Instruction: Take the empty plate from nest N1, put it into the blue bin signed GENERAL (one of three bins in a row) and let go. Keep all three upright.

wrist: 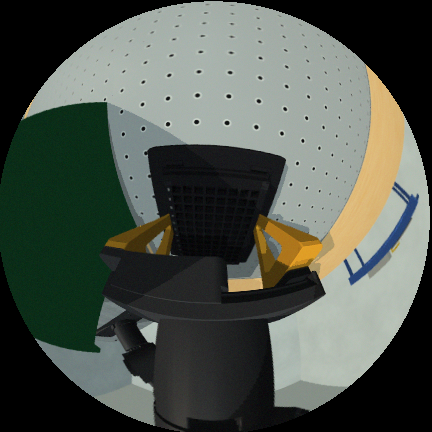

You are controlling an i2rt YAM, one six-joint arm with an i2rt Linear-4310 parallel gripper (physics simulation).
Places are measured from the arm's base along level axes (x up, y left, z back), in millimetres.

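Pixels of known places: gripper, between the fingertips: (213,217); arm's base, origin of its link: (121,320).
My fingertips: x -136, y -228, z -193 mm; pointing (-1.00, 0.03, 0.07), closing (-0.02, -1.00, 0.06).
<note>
For each thing: its middle in the pictures, then the offset to it from my fingertips. "pt": a spot on its surface instead.
- black nest, middle of its body: (212,221) dx -6, dy +2, dz +11 mm
- large dark green surface, a spot on its surface: (50,220) pt dx +80, dy +106, dz -70 mm
A black plate with a grid of square wells (214,202) sits upright in a black nest (216,154) on the perforated grey board; no label shows on the nest. My gripper (213,217) has its two orange fingers against the plate's left and right sides and is shut on the plate. The lower end of the plate is partly hidden behind the dark gripper body. The blue bin signed GENERAL does not show in the wrist view.
The grey board with rows of holes (214,75) extends beyond the nest. A large dark green surface (50,220) fills the left side. A light wooden edge (387,120) runs along the right, with a blue frame (395,240) beyond it. A black jointed part (131,336) shows lower left.
</note>
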